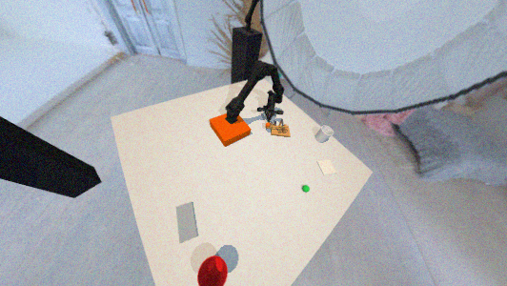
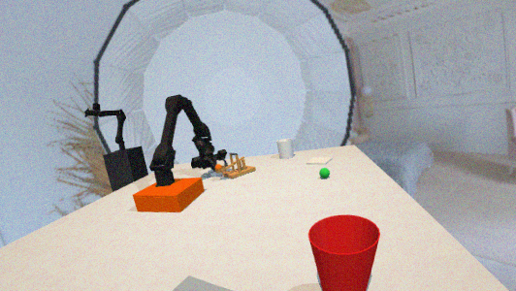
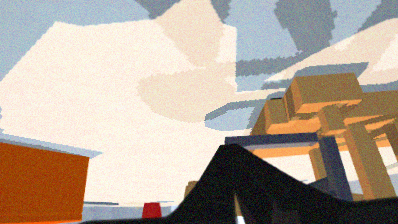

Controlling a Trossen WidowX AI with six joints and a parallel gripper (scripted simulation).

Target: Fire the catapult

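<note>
The orange ball is 2 cm ahead of my gripper tip, 4 cm to the right of it and 4 cm above it. From my gripper tip the other things lie so: white mug: 36 cm ahead, 22 cm to the left; catapult: 6 cm ahead, 1 cm to the left, 2 cm above; white flat pad: 50 cm ahead, 2 cm to the left, 3 cm below.
</note>
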